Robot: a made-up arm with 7 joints. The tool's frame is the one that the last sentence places. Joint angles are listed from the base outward.
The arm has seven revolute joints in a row. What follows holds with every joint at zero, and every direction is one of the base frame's. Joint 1 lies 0.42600 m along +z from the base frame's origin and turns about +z. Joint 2 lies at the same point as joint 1 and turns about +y. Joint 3 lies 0.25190 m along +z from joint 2 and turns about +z. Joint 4 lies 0.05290 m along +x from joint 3 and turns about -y. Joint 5 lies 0.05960 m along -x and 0.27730 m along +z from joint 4 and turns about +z. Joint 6 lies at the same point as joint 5 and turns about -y. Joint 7 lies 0.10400 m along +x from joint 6 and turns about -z. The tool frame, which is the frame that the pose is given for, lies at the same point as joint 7; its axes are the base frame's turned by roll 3.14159, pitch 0.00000 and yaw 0.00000 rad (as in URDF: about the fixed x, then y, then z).
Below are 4 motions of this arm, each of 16 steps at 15 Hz.
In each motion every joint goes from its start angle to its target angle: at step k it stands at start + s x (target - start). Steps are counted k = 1, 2, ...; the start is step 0. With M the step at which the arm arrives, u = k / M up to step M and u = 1 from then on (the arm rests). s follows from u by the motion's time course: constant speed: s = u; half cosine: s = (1 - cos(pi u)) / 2; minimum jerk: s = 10 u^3 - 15 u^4 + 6 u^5.
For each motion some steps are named. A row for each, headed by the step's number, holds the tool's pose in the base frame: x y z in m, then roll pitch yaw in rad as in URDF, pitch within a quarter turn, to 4 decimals.
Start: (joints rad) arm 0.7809 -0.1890 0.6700 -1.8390 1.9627 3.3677 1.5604
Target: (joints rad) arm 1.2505 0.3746 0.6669 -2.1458 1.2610 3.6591 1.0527
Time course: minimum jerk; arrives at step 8
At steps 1, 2, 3, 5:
1: 0.0982 0.2611 0.6803 2.3023 1.2871 -2.7918
2: 0.0971 0.2718 0.6672 2.7142 1.2956 -2.3619
3: 0.0903 0.2927 0.6403 -2.9255 1.1983 -1.6614
5: 0.0445 0.3391 0.5628 -2.4266 0.7125 -0.8751

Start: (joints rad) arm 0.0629 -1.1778 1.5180 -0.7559 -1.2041 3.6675 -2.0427
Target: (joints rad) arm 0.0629 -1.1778 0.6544 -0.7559 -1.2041 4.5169 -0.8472
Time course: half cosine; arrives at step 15
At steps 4, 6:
4: -0.4592 0.1180 0.5602 -1.7530 0.1954 1.0850
6: -0.4369 0.1168 0.5844 -1.8287 0.2904 1.0221

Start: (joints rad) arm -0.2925 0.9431 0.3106 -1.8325 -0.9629 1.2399 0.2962
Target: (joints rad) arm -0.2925 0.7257 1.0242 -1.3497 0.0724 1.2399 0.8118
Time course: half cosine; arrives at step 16
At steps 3, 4, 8, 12, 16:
3: 0.4309 0.0068 0.2245 1.9621 1.0546 -0.4928
4: 0.4429 0.0237 0.2407 2.0745 1.0203 -0.4395
8: 0.4897 0.1179 0.3532 2.6177 0.8730 -0.2442
12: 0.4943 0.1987 0.4920 3.1214 0.8248 -0.0604
16: 0.4833 0.2249 0.5536 -2.9468 0.8261 0.0481

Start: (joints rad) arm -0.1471 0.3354 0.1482 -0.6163 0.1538 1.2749 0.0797
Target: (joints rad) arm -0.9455 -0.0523 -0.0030 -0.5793 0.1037 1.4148 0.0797
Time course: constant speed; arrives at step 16
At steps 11, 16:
11: 0.2163 -0.1642 0.9973 -2.9734 -0.7020 -0.7272
16: 0.1139 -0.1560 1.0307 -2.9624 -0.8780 -1.0477

